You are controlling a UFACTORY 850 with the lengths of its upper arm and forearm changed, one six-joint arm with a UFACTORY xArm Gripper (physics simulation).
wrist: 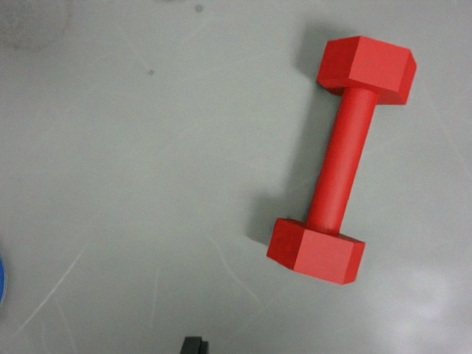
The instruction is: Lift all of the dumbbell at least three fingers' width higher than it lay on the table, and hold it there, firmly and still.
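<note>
The red dumbbell (341, 160) lies on the grey table in the right half of the wrist view. Its handle runs from a hexagonal head at the upper right down to another at the lower middle right, tilted a little from the vertical of the view. A dark fingertip of my gripper (194, 345) shows at the bottom edge, left of the middle, apart from the dumbbell and to the lower left of its nearer head. The other fingertip is out of the frame. No finger stands against the visible one's inner side, so the gripper looks open, and the dumbbell is not between its fingers.
Part of a blue round thing (2, 280) shows at the left edge, cut off by the frame. The grey table top (150, 150) has scratches, small dark spots and a faint round stain at the upper left.
</note>
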